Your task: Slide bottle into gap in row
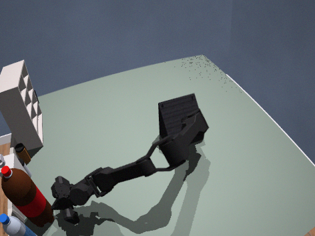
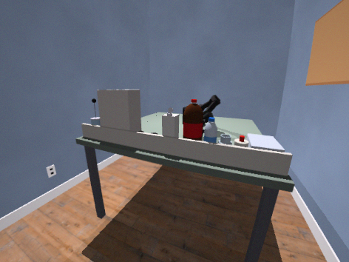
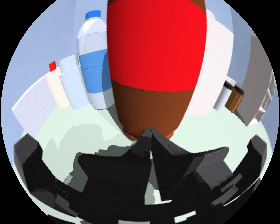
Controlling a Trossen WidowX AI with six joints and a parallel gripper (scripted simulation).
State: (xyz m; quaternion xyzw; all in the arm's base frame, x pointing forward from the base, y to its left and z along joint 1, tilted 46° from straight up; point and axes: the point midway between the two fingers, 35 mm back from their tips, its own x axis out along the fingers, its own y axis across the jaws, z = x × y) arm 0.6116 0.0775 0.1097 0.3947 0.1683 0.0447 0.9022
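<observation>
My hand is 90 mm below the brown cola bottle, 90 mm short of it and 10 mm to the left of it. From my hand the other things lie so: grey jar (170 mm to the left, 160 mm ahead); low white rail (200 mm to the right, 170 mm ahead, 10 mm below); blue-capped bottle (150 mm ahead, 90 mm to the left, 50 mm above).
</observation>
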